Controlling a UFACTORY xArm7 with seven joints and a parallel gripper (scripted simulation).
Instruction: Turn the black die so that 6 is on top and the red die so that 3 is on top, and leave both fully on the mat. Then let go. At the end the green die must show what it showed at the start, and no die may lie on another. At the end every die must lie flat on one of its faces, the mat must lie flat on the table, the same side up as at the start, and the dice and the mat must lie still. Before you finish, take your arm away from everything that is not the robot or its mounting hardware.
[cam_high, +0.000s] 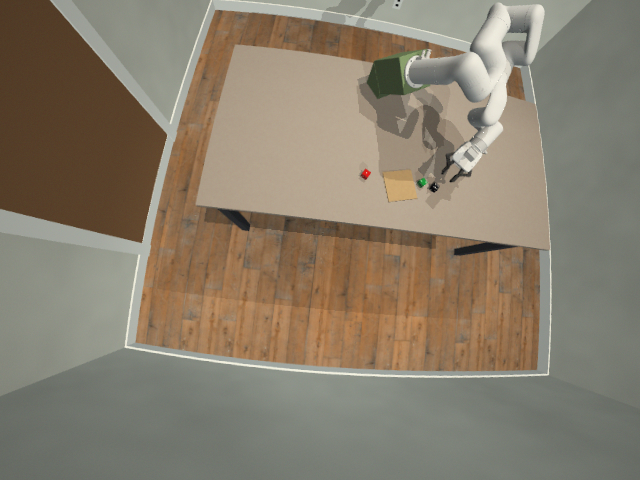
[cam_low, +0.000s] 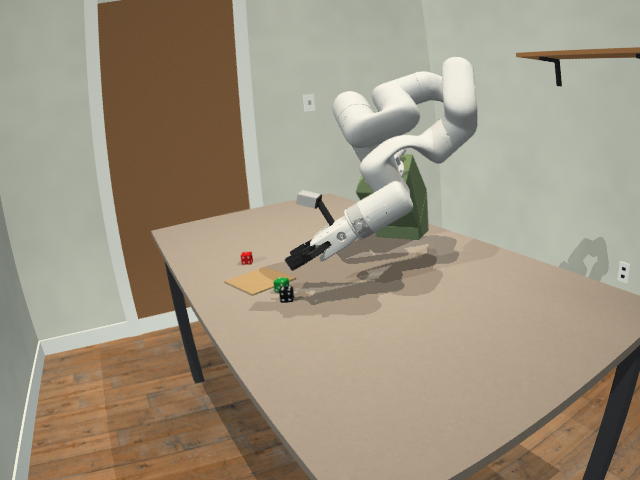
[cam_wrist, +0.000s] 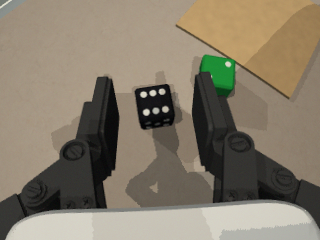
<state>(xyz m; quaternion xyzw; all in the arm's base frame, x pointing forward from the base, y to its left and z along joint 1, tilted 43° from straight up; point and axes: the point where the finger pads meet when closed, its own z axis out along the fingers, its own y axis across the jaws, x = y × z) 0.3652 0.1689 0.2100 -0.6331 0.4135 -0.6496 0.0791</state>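
Right now my hand is 30 mm short of the black die, 20 mm to the left of it and 90 mm above it. Round my hand: tan mat (60 mm ahead, 180 mm to the right, 100 mm below); red die (50 mm ahead, 350 mm to the right, 90 mm below); green die (20 mm ahead, 80 mm to the right, 90 mm below).
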